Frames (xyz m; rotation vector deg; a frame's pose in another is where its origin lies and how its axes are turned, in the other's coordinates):
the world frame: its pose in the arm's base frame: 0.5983 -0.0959 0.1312 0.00 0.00 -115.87
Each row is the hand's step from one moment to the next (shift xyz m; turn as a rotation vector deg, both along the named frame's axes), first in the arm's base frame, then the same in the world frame.
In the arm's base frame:
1: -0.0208 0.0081 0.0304 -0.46 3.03 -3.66
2: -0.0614 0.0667 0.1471 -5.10 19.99 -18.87
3: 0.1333 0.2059 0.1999 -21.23 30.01 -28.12
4: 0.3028 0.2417 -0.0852 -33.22 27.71 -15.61
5: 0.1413 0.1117 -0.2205 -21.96 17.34 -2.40
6: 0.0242 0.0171 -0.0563 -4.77 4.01 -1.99
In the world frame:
1: 0.0018 -0.0222 0.0304 -2.53 -1.74 -3.66
2: -0.0332 -0.0844 0.1471 -15.76 -13.31 -18.87
3: -0.2434 0.0301 0.1999 -17.74 -32.20 -28.12
4: -0.3496 0.1670 -0.0852 -10.44 -41.98 -15.61
5: -0.1622 0.0784 -0.2205 -6.02 -27.33 -2.40
6: -0.0259 0.0143 -0.0563 -1.53 -6.04 -1.99

